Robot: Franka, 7 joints.
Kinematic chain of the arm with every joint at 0, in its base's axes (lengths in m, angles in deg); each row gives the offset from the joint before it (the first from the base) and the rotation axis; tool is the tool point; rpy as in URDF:
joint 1: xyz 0 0 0.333 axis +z
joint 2: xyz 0 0 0 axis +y
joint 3: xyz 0 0 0.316 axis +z
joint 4: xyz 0.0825 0 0 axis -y
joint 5: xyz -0.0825 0 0.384 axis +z
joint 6: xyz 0 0 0 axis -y
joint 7: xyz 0.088 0 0 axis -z
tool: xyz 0 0 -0.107 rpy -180 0 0
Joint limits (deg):
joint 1: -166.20..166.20
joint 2: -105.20..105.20
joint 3: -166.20..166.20
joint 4: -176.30..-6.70
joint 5: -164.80..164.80
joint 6: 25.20..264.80
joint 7: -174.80..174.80
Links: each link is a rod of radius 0.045 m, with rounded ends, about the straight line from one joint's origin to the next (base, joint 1, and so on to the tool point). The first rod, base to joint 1, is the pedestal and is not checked.
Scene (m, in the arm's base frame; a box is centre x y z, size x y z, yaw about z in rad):
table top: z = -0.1
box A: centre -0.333 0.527 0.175 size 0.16 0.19 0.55 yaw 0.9
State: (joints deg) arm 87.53 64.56 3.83 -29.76 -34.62 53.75 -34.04
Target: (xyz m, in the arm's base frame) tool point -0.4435 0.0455 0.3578
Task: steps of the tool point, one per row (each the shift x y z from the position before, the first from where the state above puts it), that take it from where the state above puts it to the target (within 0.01 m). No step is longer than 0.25 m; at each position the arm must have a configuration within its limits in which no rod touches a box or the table.
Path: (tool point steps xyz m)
1: -0.1391 -0.0072 0.0906
2: -0.1473 -0.0575 0.0997
3: -0.1353 -0.1161 0.0969
4: -0.0926 -0.1019 -0.0942
5: -0.0488 -0.1281 -0.0758
6: -0.0036 -0.1327 -0.0547
7: 0.0345 -0.1188 -0.0341

